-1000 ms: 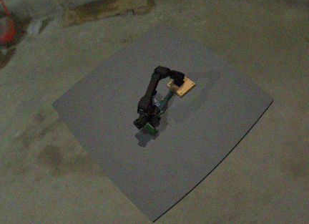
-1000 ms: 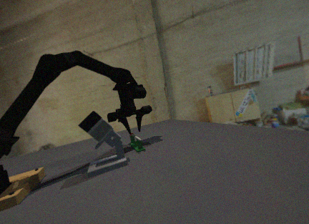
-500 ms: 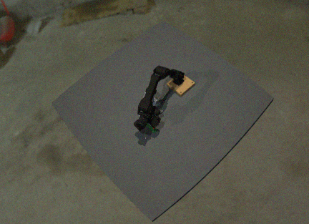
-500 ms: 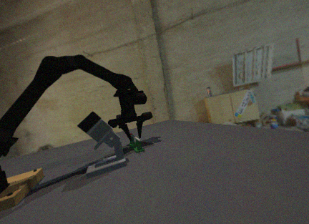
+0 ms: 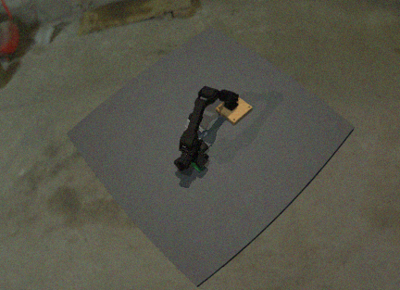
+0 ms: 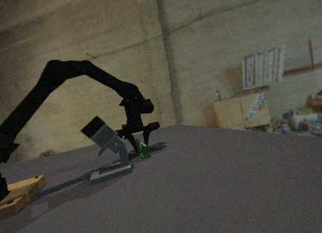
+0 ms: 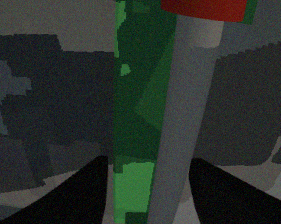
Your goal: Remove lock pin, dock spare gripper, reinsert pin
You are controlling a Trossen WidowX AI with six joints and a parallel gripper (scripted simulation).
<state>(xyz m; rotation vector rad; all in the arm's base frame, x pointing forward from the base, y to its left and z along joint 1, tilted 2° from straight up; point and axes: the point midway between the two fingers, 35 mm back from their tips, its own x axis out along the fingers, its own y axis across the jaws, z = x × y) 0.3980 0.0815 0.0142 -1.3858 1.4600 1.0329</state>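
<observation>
Right now my gripper tip is 110 mm past the mount, 90 mm to the left of it and 40 mm below it. Also, from my gripper tip: spare gripper (130 mm behind, 90 mm to the right, 110 mm above).
</observation>
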